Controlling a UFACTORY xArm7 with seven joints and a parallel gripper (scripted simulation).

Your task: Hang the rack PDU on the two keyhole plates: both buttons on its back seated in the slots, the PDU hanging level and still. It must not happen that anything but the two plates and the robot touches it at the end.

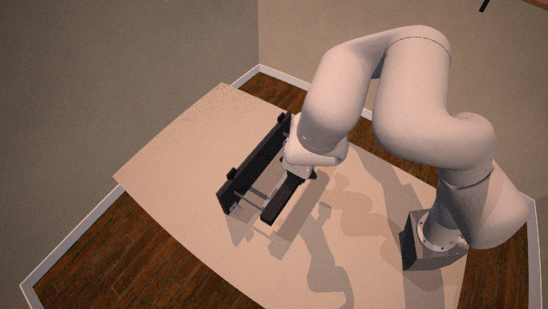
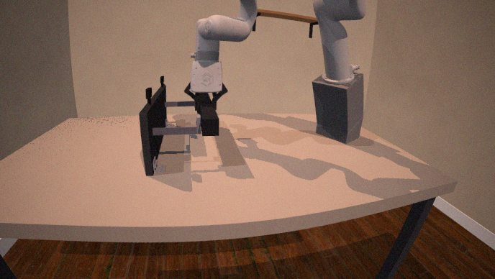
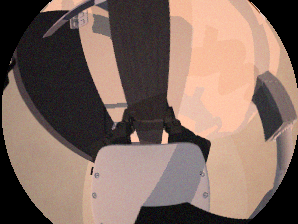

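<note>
Now: the rack PDU 20 mm ahead of my hand and 10 mm below it. The rest, counted from my hand: black upright panel (160 mm ahead, 40 mm below, 20 mm to the left).
</note>
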